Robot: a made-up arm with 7 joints.
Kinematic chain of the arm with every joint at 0, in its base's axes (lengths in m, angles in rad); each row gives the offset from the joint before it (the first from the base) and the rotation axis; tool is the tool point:
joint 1: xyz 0 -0.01 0.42 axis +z
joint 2: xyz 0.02 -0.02 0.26 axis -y
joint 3: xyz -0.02 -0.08 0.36 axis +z
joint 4: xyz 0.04 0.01 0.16 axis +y
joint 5: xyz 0 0.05 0.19 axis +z
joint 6: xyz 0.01 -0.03 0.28 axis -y
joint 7: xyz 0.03 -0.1 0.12 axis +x
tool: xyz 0.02 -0.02 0
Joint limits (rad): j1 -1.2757..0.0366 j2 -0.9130..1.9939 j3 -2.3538..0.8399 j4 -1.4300..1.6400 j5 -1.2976..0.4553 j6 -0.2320..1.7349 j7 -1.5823..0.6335
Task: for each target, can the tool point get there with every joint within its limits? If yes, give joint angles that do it. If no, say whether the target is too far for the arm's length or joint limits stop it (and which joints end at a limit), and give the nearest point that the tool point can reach.
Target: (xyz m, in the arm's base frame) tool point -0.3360 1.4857 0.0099
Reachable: no: too far | nearest point -0.2862 0.9863 0.2373 | short by 0.551 m
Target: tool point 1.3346 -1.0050 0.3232
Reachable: no: too far | nearest point 0.8104 -0.6142 0.6802 | short by 0.745 m
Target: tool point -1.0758 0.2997 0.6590
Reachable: yes | joints -0.4458 1.4928 0.0638 -0.1410 -0.5100 0.2483 -0.7579
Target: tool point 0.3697 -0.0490 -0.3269
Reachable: no: joint limits stop it (at a limit: joint 1, joint 2, joint 4, joint 5) | nearest point 0.0899 0.2047 -0.0164 | short by 0.489 m
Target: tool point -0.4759 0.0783 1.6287
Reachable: yes | joints -0.2197 0.8247 0.1137 0.8801 -0.8628 1.0947 -1.2020
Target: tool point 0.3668 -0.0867 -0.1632
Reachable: no: joint limits stop it (at a limit: joint 1, joint 2, joint 4, joint 5) | nearest point 0.1123 0.2086 0.0046 | short by 0.424 m
